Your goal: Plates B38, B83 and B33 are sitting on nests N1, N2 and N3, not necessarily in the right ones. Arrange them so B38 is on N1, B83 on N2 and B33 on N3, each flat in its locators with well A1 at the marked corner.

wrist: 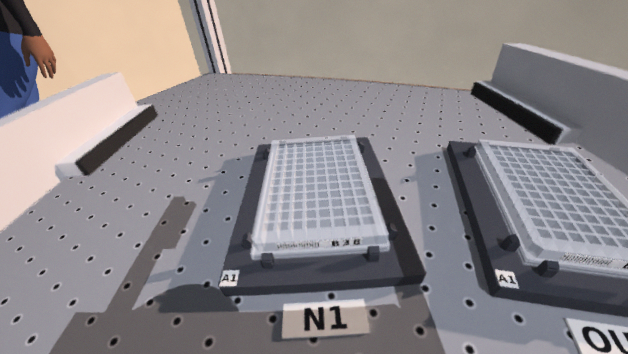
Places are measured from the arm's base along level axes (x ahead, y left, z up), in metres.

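Pixels of known places: gripper, fingertip midpoint: (311,77).
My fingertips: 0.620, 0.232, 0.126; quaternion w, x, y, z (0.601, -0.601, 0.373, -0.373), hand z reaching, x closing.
Ahead of a thing's pixels: the offset from my fingertips to its top centre, as dx, dy, dz. "pt": to the spot under its first point. Level surfaces: height alone.
Plate B38 @[+0.041, +0.022, -0.087] (320,195), clear with a grid of wells, lies on the dark nest N1 @[+0.041, +0.023, -0.091] (320,277) in the middle of the wrist view. It looks flat between the black locators, its barcode and "B38" label facing the front. The nest's A1 mark is at the front left corner; which plate corner holds well A1 cannot be told. My gripper (311,77) is open and empty, its two pale fingers with dark pads wide apart at the left and right, above and away from the plate. Nests N2 and N3 do not show; no plate label reads B83 or B33.
Another clear plate @[+0.091, -0.151, -0.087] (570,195) sits on a second dark nest @[+0.092, -0.151, -0.091] (575,292) at the right, marked A1 at front left. Its floor label @[pt -0.006, -0.157, -0.111] (600,340) starts with "OU" and is cut off. A perforated table top @[dz -0.112] (310,107) runs back to a wall; a person (20,60) stands at the far left.
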